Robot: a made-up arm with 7 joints. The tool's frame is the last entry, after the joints.
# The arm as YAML. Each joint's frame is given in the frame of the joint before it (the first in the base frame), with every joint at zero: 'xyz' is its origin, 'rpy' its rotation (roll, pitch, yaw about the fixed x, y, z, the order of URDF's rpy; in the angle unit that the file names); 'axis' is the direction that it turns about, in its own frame. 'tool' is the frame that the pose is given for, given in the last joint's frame.
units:
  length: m
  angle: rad
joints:
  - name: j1
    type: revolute
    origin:
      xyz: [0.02, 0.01, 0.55]
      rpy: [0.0, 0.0, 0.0]
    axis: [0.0, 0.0, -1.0]
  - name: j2
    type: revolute
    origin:
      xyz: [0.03, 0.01, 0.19]
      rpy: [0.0, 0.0, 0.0]
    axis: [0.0, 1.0, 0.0]
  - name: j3
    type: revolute
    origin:
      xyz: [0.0, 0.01, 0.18]
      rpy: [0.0, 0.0, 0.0]
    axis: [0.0, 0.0, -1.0]
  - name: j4
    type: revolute
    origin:
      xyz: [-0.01, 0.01, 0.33]
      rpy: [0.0, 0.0, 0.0]
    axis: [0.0, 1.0, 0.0]
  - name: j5
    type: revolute
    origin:
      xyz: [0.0, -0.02, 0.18]
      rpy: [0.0, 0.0, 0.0]
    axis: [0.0, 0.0, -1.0]
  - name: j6
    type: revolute
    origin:
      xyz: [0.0, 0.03, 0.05]
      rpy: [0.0, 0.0, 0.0]
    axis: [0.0, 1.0, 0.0]
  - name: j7
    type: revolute
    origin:
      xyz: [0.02, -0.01, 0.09]
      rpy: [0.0, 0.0, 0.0]
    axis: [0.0, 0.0, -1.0]
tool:
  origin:
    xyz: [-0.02, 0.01, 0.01]
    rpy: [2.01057, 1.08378, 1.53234]
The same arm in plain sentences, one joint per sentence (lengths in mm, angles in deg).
The arm has seven revolute joints in a row. What follows holds with every joint at zero, and every direction is one of the base frame's. Joint 1 lies 20 mm along +x and 10 mm along +y and 550 mm along +z from the base frame's origin and turns about -z. Joint 2 lies 30 mm along +x and 10 mm along +y and 190 mm along +z from joint 1 and turns about +y. Joint 3 lies 10 mm along +y and 180 mm along +z from joint 2 and turns about -z. Joint 4 lies 10 mm along -x and 10 mm along +y and 330 mm along +z from joint 3 and turns about +y. Joint 5 lies 20 mm along -y and 180 mm along +z from joint 4 and turns about -z. Joint 6 lies 30 mm along +y and 50 mm along +z from joint 5 and turns about +y. Joint 7 lies 20 mm along +x and 10 mm along -y and 90 mm along +z from joint 6 and turns about -z. The tool frame, which is the frame that the pose is given for, lies 20 mm along -x and 10 mm along +y and 10 mm along +z from joint 7; its axes are the base frame's turned by roll 115.2, pitch 62.1 and yaw 87.8 deg (as in URDF: about the fixed x, then y, then z).
